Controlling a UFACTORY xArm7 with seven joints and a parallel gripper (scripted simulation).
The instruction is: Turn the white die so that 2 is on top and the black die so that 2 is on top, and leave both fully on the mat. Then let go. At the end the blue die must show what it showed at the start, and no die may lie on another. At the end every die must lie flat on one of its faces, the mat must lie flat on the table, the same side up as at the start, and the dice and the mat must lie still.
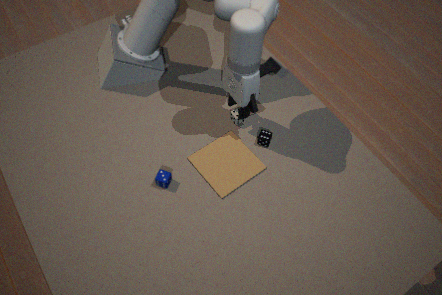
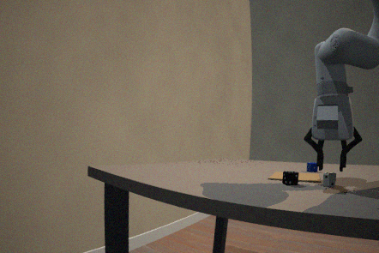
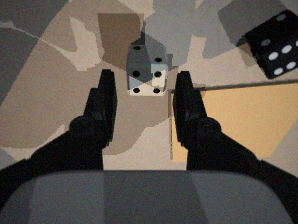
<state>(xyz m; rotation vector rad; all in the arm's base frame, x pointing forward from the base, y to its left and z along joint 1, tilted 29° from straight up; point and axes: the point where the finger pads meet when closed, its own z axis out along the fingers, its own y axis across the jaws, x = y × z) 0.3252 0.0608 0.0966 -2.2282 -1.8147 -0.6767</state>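
My hand is 40 mm above the white die. From my hand the other things lie so: blue die 40 mm ahead, 260 mm to the right, 40 mm below; then black die 100 mm ahead, 10 mm to the left, 40 mm below; then tan mat 90 mm ahead, 110 mm to the right, 50 mm below.
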